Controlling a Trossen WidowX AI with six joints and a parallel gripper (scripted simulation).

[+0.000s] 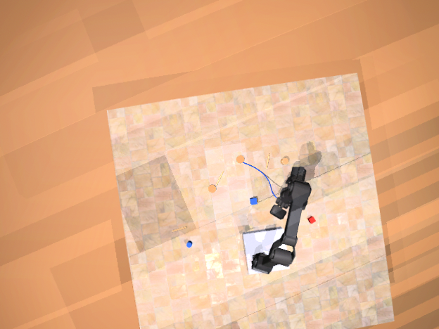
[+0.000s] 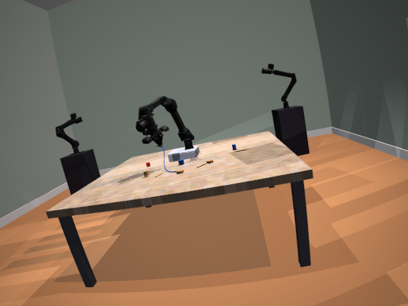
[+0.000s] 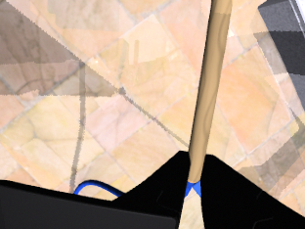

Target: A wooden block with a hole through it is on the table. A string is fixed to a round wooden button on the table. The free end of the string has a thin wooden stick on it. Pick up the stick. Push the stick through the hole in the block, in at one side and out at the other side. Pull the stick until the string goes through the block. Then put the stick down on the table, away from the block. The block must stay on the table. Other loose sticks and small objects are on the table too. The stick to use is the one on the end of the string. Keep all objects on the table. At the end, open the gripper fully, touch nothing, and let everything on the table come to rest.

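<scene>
The thin wooden stick lies 1 cm to the right of my gripper tip and 1 cm behind it. Round my gripper tip: blue cube: 12 cm below, 11 cm to the left, 1 cm ahead; red cube: 15 cm to the right, 15 cm behind, 13 cm below; wooden block: 16 cm ahead, 12 cm below, 9 cm to the right.
</scene>
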